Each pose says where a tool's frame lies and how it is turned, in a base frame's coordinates. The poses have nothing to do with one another.
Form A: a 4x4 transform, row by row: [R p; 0 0 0 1], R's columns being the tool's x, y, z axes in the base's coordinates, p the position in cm. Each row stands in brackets.
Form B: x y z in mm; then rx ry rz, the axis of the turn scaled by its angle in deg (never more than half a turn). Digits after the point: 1 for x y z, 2 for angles.
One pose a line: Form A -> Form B
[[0.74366, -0.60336, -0.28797, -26.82], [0.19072, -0.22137, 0.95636, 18.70], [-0.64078, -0.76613, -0.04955, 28.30], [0, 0, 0, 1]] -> -268.2, 187.0, 283.0, -94.00, 19.25, 43.34
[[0.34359, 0.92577, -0.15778, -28.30], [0.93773, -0.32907, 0.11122, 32.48], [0.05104, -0.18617, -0.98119, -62.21], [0, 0, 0, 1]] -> -283.0, 324.8, -622.1, -138.66, -97.37, 5.58
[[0.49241, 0.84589, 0.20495, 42.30], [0.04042, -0.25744, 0.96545, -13.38], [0.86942, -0.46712, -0.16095, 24.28], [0, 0, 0, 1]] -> 423.0, -133.8, 242.8, -95.02, -44.07, -53.42
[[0.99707, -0.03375, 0.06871, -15.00], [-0.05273, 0.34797, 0.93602, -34.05], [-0.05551, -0.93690, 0.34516, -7.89], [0, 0, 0, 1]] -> -150.0, -340.5, -78.9, -69.66, 4.62, -0.71
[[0.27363, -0.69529, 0.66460, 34.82], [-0.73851, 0.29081, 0.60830, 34.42], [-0.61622, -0.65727, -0.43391, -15.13], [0, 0, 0, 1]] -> 348.2, 344.2, -151.3, -81.35, 82.33, -2.78
